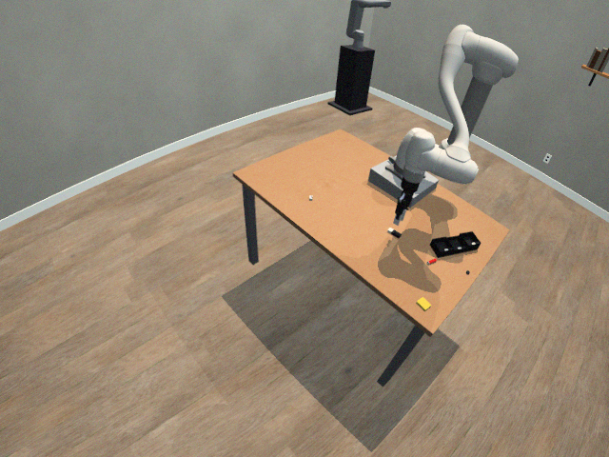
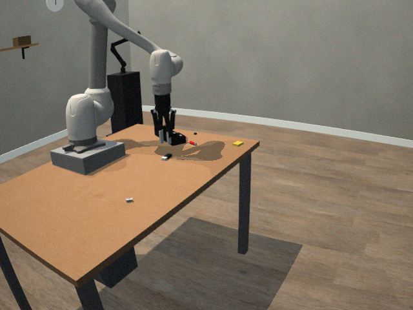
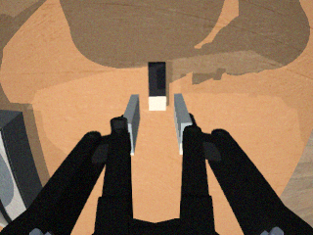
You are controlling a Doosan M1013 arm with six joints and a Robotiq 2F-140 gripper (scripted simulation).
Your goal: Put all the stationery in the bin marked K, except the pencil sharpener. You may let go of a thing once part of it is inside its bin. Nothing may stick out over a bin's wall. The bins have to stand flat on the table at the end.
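My gripper is now 10 mm to the left of the black-and-white eraser and 100 mm above it. Also, from my hand: black three-compartment bin: 190 mm behind, 240 mm to the left, 90 mm below; then small red cylinder: 10 mm behind, 230 mm to the left, 100 mm below; then small black round thing: 110 mm behind, 380 mm to the left, 100 mm below.
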